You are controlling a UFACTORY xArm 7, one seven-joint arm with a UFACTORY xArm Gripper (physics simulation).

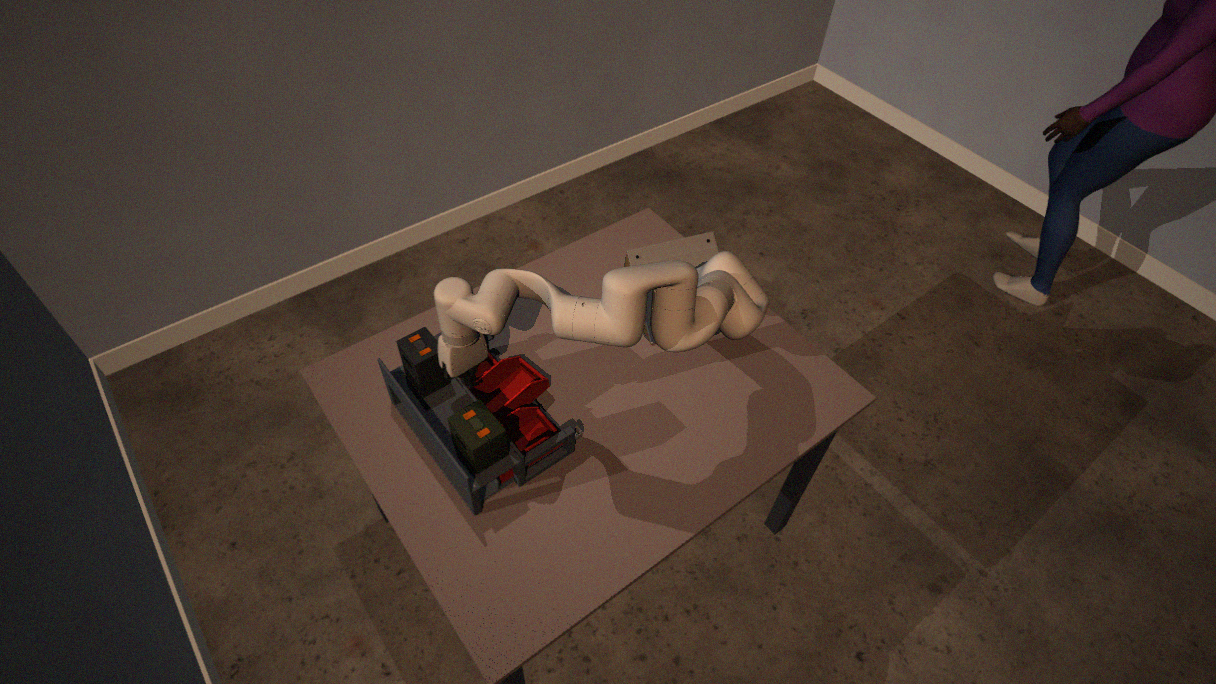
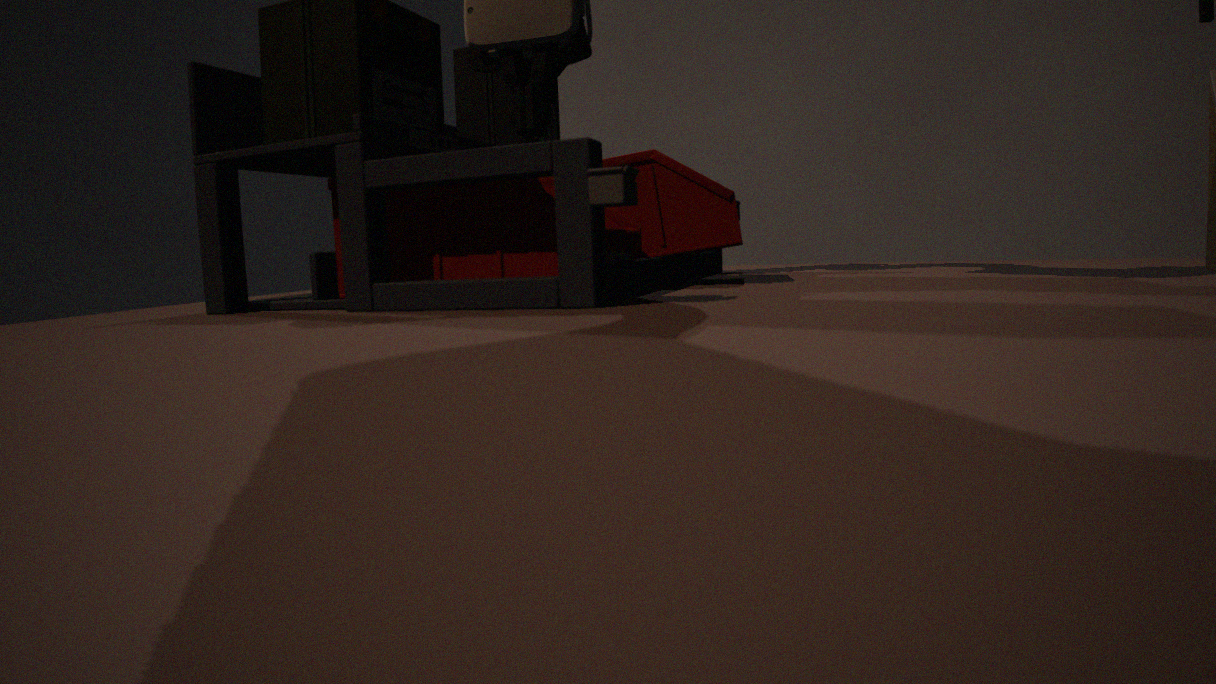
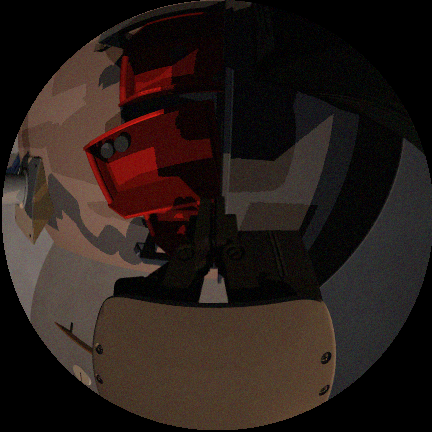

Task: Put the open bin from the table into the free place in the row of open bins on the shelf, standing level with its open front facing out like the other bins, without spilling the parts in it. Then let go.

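Pixels of known places: gripper, fingertip midpoint: (image 1: 469, 383) (image 2: 532, 135) (image 3: 213, 212); arm's base at its link origin: (image 3: 22, 188).
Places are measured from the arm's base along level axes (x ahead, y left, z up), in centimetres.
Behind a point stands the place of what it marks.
The red open bin (image 1: 516, 382) {x 50.8, y -0.2, z -4.6 cm} (image 2: 693, 208) {x 47.8, y 6.0, z -1.7 cm} (image 3: 135, 172) {x 51.5, y -0.7, z -4.7 cm} lies tilted and askew over the middle of the row on the shelf (image 1: 429, 438) {x 76.4, y 9.4, z 3.9 cm} (image 2: 578, 246) {x 48.7, y 22.5, z -4.0 cm} (image 3: 227, 150) {x 63.5, y 5.9, z 4.1 cm}, its front sticking out past the neighbouring bin. Two grey round parts (image 3: 114, 145) {x 49.1, y 4.2, z -3.5 cm} lie in its front corner. One level red bin (image 1: 534, 427) {x 53.0, y 12.5, z -6.3 cm} (image 3: 160, 77) {x 54.6, y 13.4, z -6.2 cm} stands on the near side; another red bin (image 3: 172, 227) {x 56.4, y -12.5, z -5.9 cm} shows partly on the far side. My gripper (image 2: 531, 131) {x 63.1, y 1.6, z 5.4 cm} (image 3: 213, 212) {x 63.1, y 1.6, z 5.4 cm} is shut and empty, pointing down at the bin's rear edge, beside the shelf's upper board. Contact with the bin cannot be told.
Two dark boxes with orange marks, the near one (image 1: 480, 438) {x 68.9, y 20.3, z 12.6 cm} (image 2: 310, 76) {x 67.2, y 21.7, z 7.4 cm} and the far one (image 1: 419, 361) {x 71.9, y -2.1, z 15.1 cm}, stand on the shelf's upper board, either side of my gripper. The shelf stands on the table (image 1: 595, 544) {x 56.0, y 44.2, z -7.2 cm} (image 2: 680, 510) {x 35.0, y 47.5, z -7.2 cm}. A person (image 1: 1071, 195) stands beyond the table.
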